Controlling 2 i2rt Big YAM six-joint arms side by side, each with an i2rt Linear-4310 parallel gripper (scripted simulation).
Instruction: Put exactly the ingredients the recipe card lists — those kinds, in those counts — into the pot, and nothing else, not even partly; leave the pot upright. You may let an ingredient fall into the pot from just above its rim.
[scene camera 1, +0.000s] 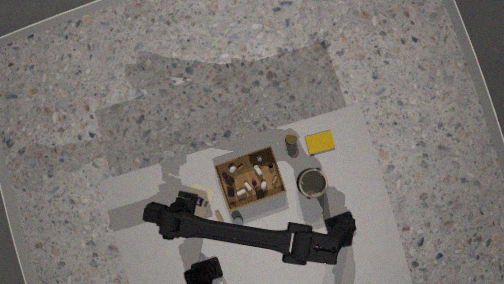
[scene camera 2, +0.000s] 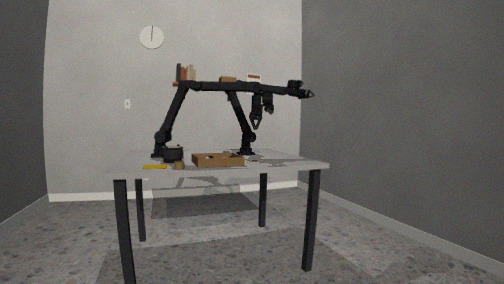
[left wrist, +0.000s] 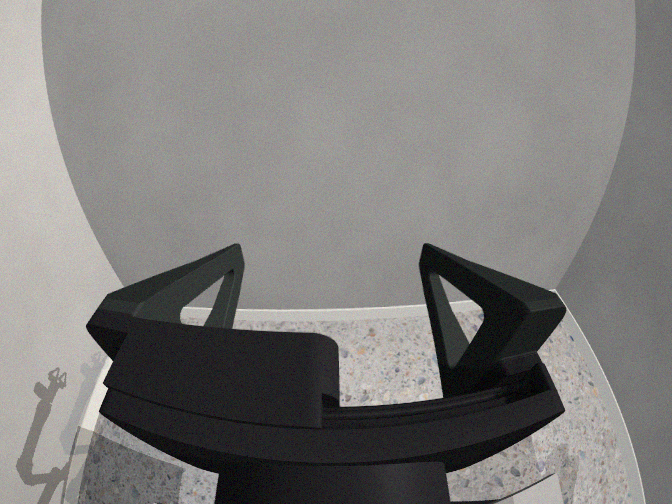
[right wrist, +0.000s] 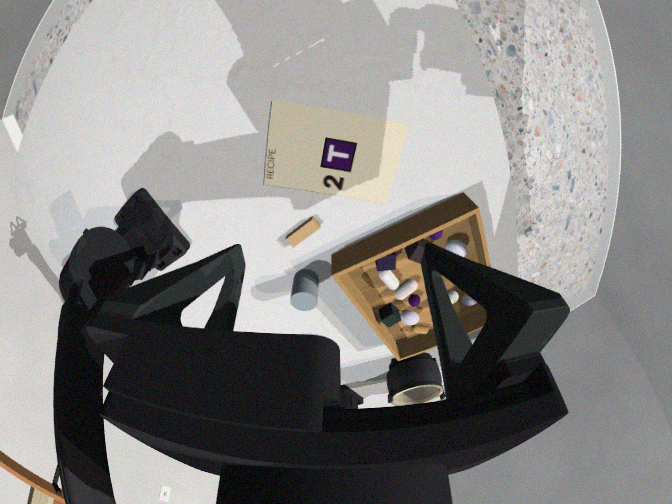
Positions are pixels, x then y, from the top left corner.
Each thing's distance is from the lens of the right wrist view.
my right gripper (right wrist: 333, 254): 0.13 m
wooden crate (right wrist: 353, 268): 0.33 m
